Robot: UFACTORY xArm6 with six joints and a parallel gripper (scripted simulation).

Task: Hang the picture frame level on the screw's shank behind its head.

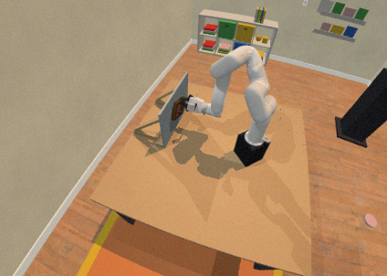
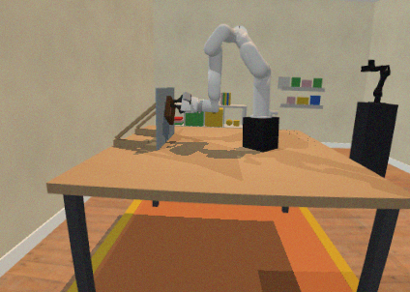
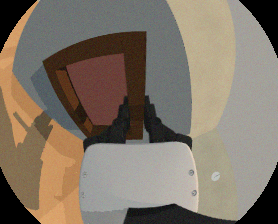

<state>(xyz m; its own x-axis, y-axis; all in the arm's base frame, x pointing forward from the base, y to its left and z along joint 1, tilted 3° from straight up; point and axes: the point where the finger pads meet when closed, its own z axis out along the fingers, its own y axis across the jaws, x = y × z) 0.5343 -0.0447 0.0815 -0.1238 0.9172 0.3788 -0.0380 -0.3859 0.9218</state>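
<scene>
Now: the brown picture frame 5 cm below my hand, 3 cm to the left of it and 2 cm ahead of it. From my hand the other things lie so: grey panel (7 cm below, 4 cm ahead, 3 cm to the left).
</scene>
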